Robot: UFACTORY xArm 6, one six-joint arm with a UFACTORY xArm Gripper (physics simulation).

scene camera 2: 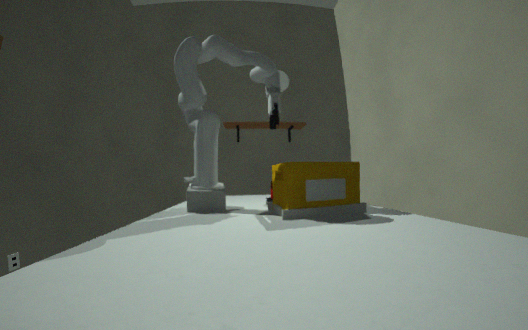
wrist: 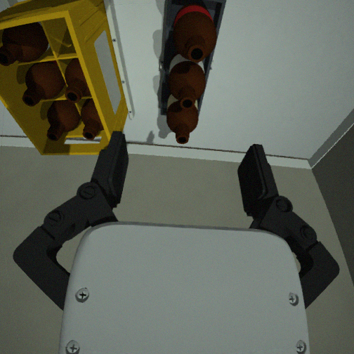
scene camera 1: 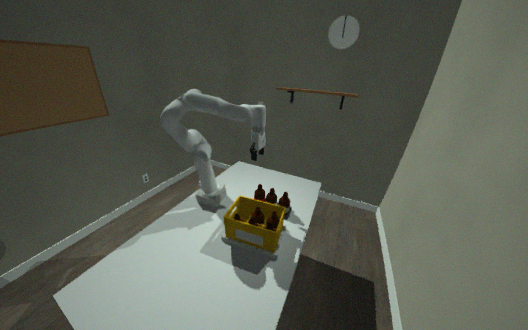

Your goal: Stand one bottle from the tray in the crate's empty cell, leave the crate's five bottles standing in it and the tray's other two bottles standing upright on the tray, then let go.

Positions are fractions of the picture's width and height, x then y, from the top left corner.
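I see: brown bottle (wrist: 0.55, 0.10). White-labelled bottle (wrist: 0.53, 0.23). Brown bottle (wrist: 0.13, 0.23).
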